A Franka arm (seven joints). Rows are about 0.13 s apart.
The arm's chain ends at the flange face. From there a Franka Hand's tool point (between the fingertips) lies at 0.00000 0.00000 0.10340 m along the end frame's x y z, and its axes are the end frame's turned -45 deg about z.
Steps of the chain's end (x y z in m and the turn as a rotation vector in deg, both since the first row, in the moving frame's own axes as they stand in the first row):
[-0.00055, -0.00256, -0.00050, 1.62, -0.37, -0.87]
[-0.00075, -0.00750, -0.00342, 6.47, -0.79, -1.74]
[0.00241, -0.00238, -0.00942, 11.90, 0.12, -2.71]
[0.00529, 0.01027, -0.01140, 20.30, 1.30, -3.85]
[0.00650, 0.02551, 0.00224, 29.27, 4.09, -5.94]
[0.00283, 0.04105, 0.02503, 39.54, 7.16, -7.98]
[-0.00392, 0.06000, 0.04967, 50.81, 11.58, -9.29]
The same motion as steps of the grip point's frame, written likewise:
[0.00300, -0.00475, -0.00054, 1.41, 0.88, -0.87]
[0.01186, -0.01519, -0.00409, 5.13, 4.02, -1.74]
[0.01826, -0.01526, -0.01164, 8.33, 8.50, -2.71]
[0.02264, -0.01364, -0.01785, 13.44, 15.27, -3.85]
[0.02556, -0.01019, -0.01120, 17.80, 23.59, -5.94]
[0.02486, -0.01084, 0.00067, 22.90, 33.02, -7.98]
[0.01979, -0.00959, 0.00986, 27.74, 44.12, -9.29]

